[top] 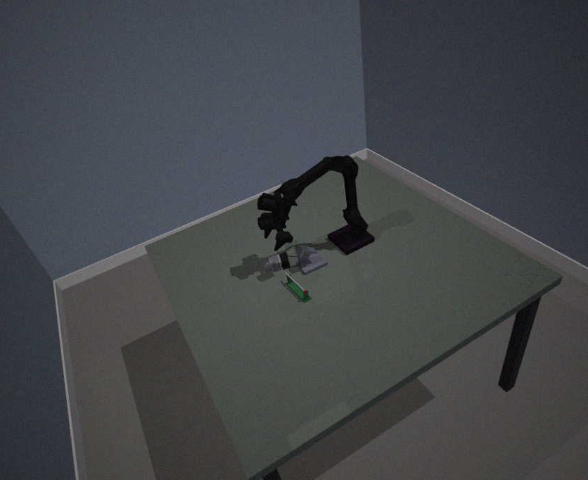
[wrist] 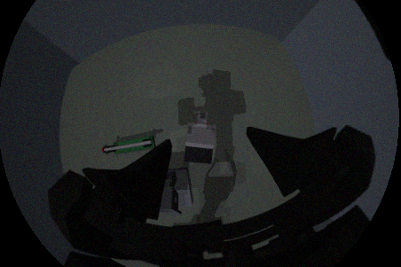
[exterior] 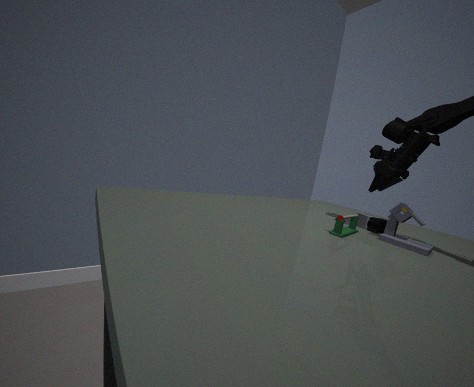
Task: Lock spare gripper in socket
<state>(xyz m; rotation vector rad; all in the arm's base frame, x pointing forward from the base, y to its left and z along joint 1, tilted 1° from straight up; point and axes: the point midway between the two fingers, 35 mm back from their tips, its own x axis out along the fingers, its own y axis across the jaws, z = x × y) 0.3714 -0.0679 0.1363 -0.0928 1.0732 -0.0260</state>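
The spare gripper is 11 cm below my gripper tip. Also, from my gripper tip: green cradle 1 cm behind, 19 cm to the left, 10 cm below; grey mount 12 cm behind, 9 cm to the left, 8 cm below.
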